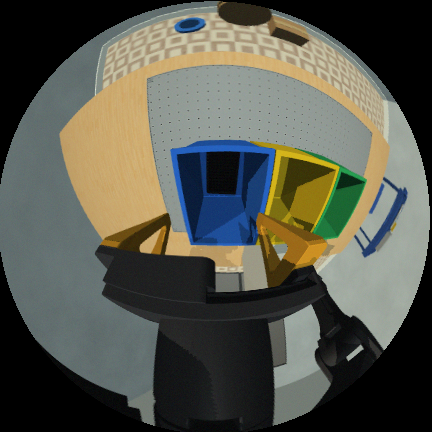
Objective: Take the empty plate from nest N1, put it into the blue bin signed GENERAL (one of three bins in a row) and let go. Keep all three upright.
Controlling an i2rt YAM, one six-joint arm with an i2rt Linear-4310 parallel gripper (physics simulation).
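Observation:
The black plate is down inside the blue bin, between its side walls, apart from the fingers; its far end meets the line of the bin's far rim, and I cannot tell whether it is flat or leaning. The blue bin stands upright at the left of the row; its GENERAL sign does not show. The yellow bin and the green bin stand upright to its right. My gripper is open and empty, its orange fingers apart over the near part of the blue bin. Nest N1 cannot be made out.
A grey perforated board lies behind the bins on the wooden table. Beyond the table are a patterned rug, a blue round object, a dark round object and a brown box. A blue frame stands off the right side.

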